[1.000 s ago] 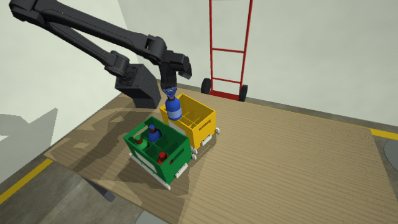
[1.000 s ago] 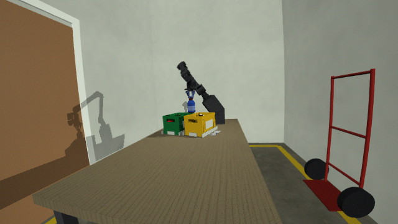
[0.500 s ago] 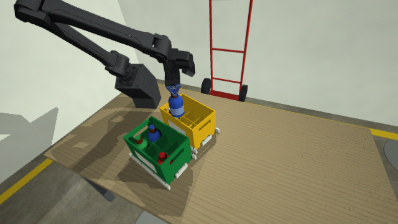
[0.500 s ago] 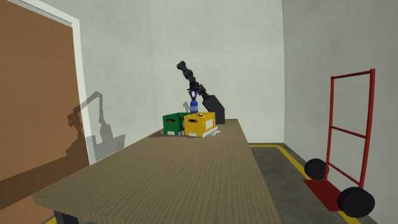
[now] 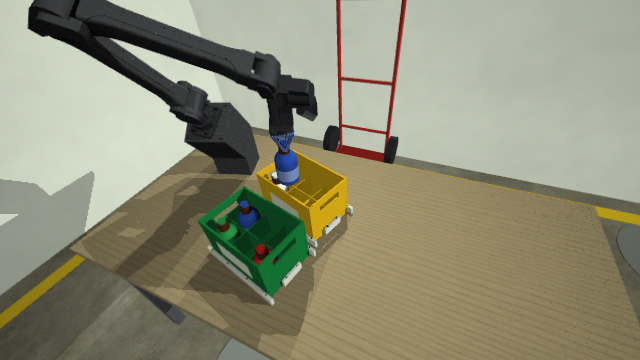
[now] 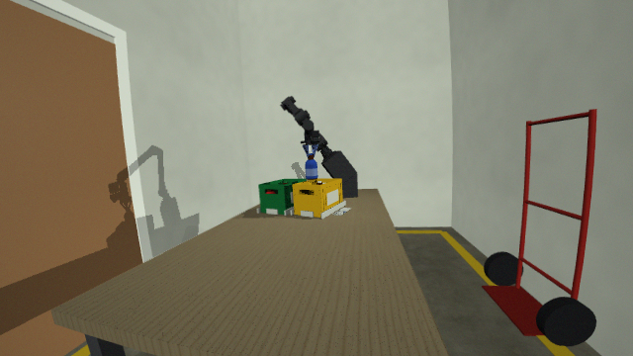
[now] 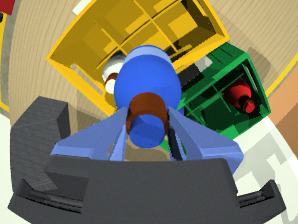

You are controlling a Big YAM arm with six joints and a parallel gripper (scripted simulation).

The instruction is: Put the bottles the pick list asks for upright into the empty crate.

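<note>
Now: the yellow crate 240 mm below my hand, 40 mm to the left of it and 20 mm ahead of it. The rest, counted from my hand: white-labelled bottle 240 mm below, 80 mm behind, 40 mm to the left; green crate 240 mm below, 190 mm to the right, 60 mm behind; green-label bottle 240 mm below, 200 mm to the right, 160 mm behind.
</note>
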